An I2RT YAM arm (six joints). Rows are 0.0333 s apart.
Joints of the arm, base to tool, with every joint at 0 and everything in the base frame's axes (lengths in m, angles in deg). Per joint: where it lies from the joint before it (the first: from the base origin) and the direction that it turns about. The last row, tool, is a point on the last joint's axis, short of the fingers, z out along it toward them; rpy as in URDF.
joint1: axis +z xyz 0 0 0.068
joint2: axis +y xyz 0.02 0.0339 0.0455
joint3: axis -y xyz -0.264 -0.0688 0
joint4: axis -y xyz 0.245 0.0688 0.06
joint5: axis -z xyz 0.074 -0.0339 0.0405
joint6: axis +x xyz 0.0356 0 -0.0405
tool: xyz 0 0 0 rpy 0 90 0
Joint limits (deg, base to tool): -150..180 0..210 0..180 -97..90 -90..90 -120..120
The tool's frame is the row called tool.
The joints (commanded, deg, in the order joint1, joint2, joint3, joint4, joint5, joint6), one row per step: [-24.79 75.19 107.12 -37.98 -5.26 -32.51]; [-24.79 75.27 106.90 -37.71 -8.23 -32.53]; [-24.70 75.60 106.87 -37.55 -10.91 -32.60]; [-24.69 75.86 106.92 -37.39 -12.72 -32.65]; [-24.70 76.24 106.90 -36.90 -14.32 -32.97]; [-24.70 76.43 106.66 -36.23 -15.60 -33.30]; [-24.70 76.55 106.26 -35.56 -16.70 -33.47]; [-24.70 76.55 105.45 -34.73 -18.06 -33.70]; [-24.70 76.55 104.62 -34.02 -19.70 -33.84]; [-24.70 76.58 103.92 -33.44 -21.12 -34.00]
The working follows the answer.
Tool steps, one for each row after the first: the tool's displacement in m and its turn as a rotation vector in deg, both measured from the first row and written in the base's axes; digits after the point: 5 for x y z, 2 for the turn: [0.00175 0.00121 -0.00087 0.28 -0.10 2.96]; [0.00465 0.00209 -0.00195 0.56 -0.02 5.72]; [0.00656 0.00248 -0.00238 0.71 -0.05 7.53]; [0.00942 0.00218 -0.00301 0.52 -0.12 9.15]; [0.01157 0.00203 -0.00369 0.20 -0.31 10.45]; [0.01363 0.00181 -0.00491 0.06 -0.45 11.57]; [0.01595 0.00163 -0.00746 -0.04 -0.49 12.94]; [0.01827 0.00162 -0.01035 0.03 -0.44 14.59]; [0.02037 0.00157 -0.01297 0.09 -0.36 16.01]
Tool pose at each row, in the base's axes (x y z in m, rotation vector in deg; rounded; the steps above come from the unrounded poses): [0.21703 -0.09664 0.53769 -10.70 98.04 -38.53]; [0.21878 -0.09543 0.53683 -12.95 97.43 -36.10]; [0.22169 -0.09455 0.53574 -15.09 96.99 -33.82]; [0.22359 -0.09417 0.53532 -16.47 96.60 -32.34]; [0.22646 -0.09447 0.53468 -17.92 96.09 -31.31]; [0.22861 -0.09461 0.53400 -19.14 95.49 -30.61]; [0.23066 -0.09483 0.53278 -20.08 95.04 -29.91]; [0.23299 -0.09501 0.53024 -21.27 94.62 -28.98]; [0.23530 -0.09502 0.52734 -22.56 94.25 -27.69]; [0.23740 -0.09507 0.52472 -23.71 93.95 -26.57]

